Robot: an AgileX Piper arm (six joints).
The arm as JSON. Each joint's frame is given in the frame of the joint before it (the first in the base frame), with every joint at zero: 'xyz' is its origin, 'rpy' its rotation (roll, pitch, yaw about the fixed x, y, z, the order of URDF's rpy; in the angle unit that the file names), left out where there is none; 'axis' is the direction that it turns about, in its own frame. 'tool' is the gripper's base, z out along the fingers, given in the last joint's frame.
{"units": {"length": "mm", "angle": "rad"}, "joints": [
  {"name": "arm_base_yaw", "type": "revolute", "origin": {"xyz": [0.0, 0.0, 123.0]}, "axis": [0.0, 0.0, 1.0]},
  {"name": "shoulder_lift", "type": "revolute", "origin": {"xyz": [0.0, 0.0, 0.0], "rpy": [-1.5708, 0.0, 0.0]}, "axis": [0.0, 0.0, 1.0]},
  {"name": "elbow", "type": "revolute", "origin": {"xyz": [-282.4, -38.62, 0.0]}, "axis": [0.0, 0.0, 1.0]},
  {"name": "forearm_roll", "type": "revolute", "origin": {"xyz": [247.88, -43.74, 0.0], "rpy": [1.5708, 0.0, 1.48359]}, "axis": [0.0, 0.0, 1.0]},
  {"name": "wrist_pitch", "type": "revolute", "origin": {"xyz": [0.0, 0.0, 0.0], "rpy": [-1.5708, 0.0, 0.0]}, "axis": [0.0, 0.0, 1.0]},
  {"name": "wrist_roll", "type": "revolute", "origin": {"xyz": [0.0, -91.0, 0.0], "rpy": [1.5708, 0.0, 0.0]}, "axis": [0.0, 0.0, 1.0]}
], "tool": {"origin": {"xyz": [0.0, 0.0, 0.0]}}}
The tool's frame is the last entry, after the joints.
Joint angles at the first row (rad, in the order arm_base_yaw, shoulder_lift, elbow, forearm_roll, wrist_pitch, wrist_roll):
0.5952 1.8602 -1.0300 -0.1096 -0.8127 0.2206
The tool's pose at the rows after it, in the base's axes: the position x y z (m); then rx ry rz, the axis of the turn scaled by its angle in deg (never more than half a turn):
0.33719 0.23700 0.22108 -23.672 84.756 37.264
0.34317 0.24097 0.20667 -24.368 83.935 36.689
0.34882 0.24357 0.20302 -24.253 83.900 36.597
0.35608 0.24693 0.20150 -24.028 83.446 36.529
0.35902 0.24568 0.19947 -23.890 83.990 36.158
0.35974 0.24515 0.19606 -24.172 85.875 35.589
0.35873 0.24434 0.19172 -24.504 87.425 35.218
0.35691 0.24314 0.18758 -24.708 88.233 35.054
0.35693 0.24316 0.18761 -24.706 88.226 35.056
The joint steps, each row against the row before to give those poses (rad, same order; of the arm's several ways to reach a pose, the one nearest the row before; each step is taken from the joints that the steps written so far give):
-0.0011 0.0453 0.0000 -0.0011 -0.0488 -0.0089
-0.0008 0.0558 -0.0154 0.0000 -0.0493 -0.0209
-0.0024 0.0252 -0.0250 0.0000 -0.0012 0.0000
-0.0029 0.0264 -0.0358 0.0000 0.0011 -0.0001
-0.0062 0.0072 -0.0068 -0.0008 0.0083 0.0009
-0.0013 0.0013 0.0000 0.0010 0.0318 0.0000
0.0000 0.0008 0.0085 0.0000 0.0182 0.0000
0.0000 0.0011 0.0132 0.0000 0.0000 -0.0007
0.0000 0.0001 -0.0001 0.0000 0.0000 0.0000

